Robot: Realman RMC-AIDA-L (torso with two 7-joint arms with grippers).
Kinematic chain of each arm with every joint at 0, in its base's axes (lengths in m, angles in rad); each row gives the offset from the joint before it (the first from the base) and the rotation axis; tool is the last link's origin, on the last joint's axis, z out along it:
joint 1: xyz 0 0 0.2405 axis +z
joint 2: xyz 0 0 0 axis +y
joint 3: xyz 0 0 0.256 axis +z
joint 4: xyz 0 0 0 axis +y
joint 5: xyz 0 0 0.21 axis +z
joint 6: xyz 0 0 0 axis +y
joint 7: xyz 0 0 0.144 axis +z
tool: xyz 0 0 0
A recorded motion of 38 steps. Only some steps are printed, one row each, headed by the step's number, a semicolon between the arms.
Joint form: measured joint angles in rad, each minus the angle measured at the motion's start. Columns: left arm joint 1, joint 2, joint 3, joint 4, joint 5, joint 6, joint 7; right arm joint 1, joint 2, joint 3, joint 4, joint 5, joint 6, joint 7.
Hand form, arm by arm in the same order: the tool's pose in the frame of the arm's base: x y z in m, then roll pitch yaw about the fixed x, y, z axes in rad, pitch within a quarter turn. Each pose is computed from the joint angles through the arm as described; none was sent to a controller.
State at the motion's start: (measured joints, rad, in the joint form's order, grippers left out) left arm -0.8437 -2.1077 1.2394 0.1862 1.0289 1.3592 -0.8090; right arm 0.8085 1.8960 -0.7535 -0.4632 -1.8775 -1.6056 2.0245
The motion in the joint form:
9: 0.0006 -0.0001 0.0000 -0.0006 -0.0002 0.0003 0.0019; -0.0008 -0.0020 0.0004 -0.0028 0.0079 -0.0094 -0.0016
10: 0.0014 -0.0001 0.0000 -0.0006 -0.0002 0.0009 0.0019; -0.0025 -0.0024 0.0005 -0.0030 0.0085 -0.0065 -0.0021
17: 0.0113 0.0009 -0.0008 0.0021 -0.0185 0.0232 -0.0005; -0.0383 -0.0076 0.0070 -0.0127 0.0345 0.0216 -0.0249
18: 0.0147 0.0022 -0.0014 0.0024 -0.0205 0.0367 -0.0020; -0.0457 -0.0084 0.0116 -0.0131 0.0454 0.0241 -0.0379
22: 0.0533 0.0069 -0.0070 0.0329 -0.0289 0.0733 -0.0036; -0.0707 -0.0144 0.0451 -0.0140 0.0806 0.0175 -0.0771
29: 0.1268 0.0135 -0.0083 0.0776 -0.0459 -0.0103 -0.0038; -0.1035 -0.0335 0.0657 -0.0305 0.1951 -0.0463 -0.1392
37: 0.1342 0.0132 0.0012 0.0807 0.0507 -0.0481 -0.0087; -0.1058 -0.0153 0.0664 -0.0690 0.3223 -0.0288 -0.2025
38: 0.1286 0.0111 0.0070 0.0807 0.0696 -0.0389 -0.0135; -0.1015 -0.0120 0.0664 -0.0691 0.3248 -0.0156 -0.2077
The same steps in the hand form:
9: -0.1366 0.3768 -0.0700 -2.7166 -0.8679 -0.0822; 0.1884 0.3952 0.0433 2.8608 0.4981 -0.9539
10: -0.1368 0.3766 -0.0700 -2.7168 -0.8683 -0.0817; 0.1892 0.3954 0.0436 2.8638 0.5003 -0.9552
17: -0.1375 0.3751 -0.0662 -2.7085 -0.8966 -0.0869; 0.2020 0.3954 0.0503 2.8983 0.5509 -0.9649
18: -0.1377 0.3738 -0.0647 -2.7111 -0.9065 -0.0897; 0.2040 0.3953 0.0522 2.9029 0.5693 -0.9613
22: -0.1437 0.3696 -0.0557 -2.6773 -0.9372 -0.1232; 0.2106 0.3940 0.0626 2.9078 0.6403 -0.9561
29: -0.1708 0.3734 -0.0495 -2.5870 -0.8957 -0.0847; 0.2091 0.3892 0.0869 2.8861 0.7655 -0.9009
37: -0.1800 0.3672 -0.0625 -2.6661 -0.8000 -0.0327; 0.1941 0.3963 0.0997 2.9309 0.9134 -0.8055
38: -0.1773 0.3646 -0.0656 -2.6960 -0.7922 -0.0313; 0.1927 0.3986 0.0988 2.9431 0.9203 -0.7986

